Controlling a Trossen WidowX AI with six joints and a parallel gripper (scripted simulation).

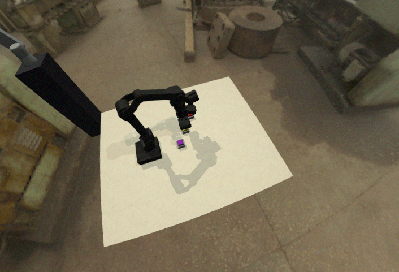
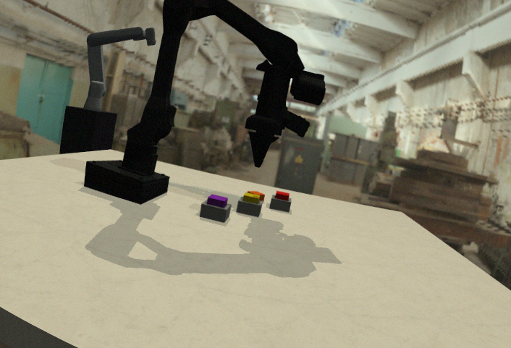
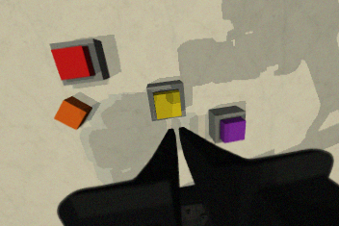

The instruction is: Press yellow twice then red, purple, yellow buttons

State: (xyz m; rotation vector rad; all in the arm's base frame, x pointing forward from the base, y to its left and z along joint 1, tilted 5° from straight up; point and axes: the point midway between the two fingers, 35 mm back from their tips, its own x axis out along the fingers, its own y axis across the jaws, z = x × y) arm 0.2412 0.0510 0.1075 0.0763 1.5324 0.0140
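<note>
My gripper tip is now 70 mm short of the red button, 100 mm to the right of it and 70 mm above it. The rest, counted from my gripper tip: orange block: 130 mm to the left, 90 mm below; then purple button: 60 mm behind, 90 mm to the right, 70 mm below; then yellow button: 70 mm below.
</note>
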